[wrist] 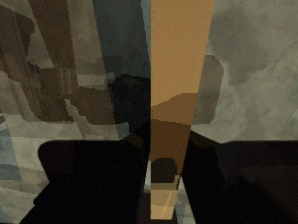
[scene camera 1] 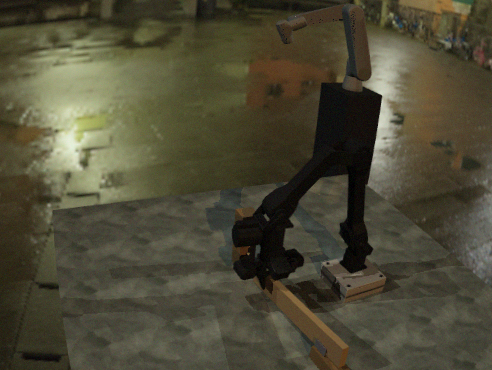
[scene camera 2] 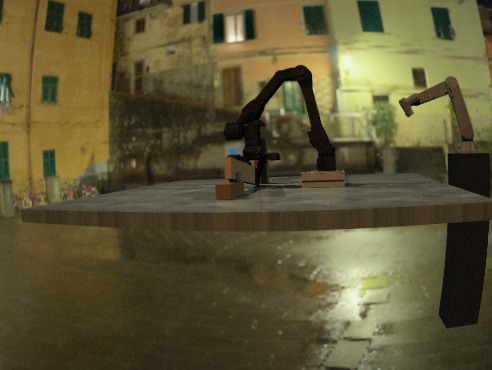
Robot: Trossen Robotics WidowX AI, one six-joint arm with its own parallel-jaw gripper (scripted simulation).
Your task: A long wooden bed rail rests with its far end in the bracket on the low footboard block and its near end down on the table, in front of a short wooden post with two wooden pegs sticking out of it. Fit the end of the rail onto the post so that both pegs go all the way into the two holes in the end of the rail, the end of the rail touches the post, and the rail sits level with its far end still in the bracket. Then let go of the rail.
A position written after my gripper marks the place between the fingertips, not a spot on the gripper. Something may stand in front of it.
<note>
In view: my gripper (scene camera 1: 266,287) and a wooden rail (scene camera 1: 304,319).
My gripper also shows in the wrist view (wrist: 159,125) and in scene camera 2 (scene camera 2: 254,181).
</note>
